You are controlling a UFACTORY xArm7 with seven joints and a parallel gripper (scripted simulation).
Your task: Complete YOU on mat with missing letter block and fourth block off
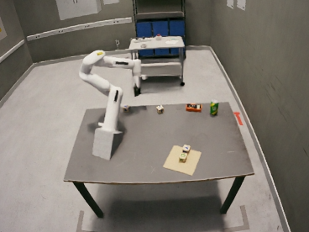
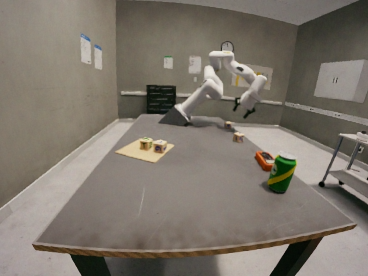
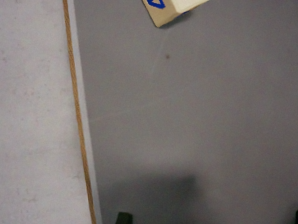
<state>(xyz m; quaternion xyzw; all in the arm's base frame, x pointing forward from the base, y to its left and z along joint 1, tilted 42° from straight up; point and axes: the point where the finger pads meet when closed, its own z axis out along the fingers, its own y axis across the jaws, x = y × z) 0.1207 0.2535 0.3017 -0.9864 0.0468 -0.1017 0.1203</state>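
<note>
Right now my hand is 110 mm above the block, 100 mm past it and 50 mm to the left of it. Round my hand: green can 630 mm ahead, 70 mm below, 30 mm to the right; then orange device 460 mm ahead, 120 mm below, 10 mm to the left; then tan mat 530 mm to the right, 400 mm ahead, 130 mm below.
</note>
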